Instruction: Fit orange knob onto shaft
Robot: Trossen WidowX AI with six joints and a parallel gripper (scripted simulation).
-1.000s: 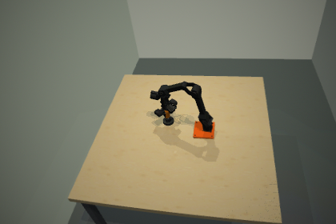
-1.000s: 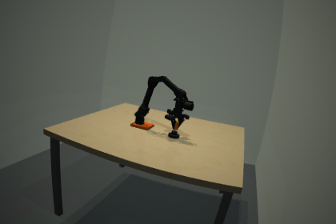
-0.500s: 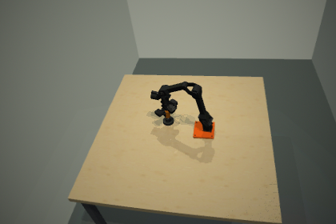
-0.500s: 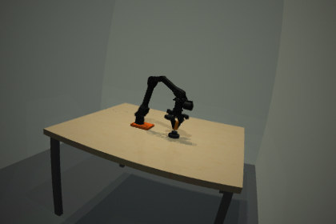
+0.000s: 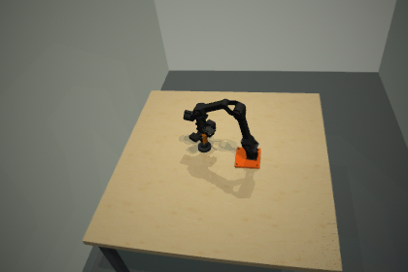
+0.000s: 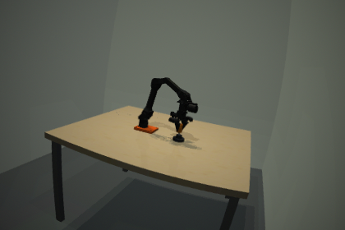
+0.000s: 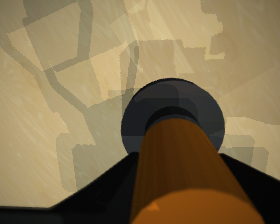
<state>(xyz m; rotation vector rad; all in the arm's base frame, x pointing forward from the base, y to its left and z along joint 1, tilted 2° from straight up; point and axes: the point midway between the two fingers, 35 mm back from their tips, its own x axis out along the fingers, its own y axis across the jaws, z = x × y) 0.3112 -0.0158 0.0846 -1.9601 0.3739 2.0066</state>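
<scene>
My gripper tip is now 40 mm above the round dark pedestal. From my gripper tip the other things lie so: orange knob: 30 mm above.
</scene>
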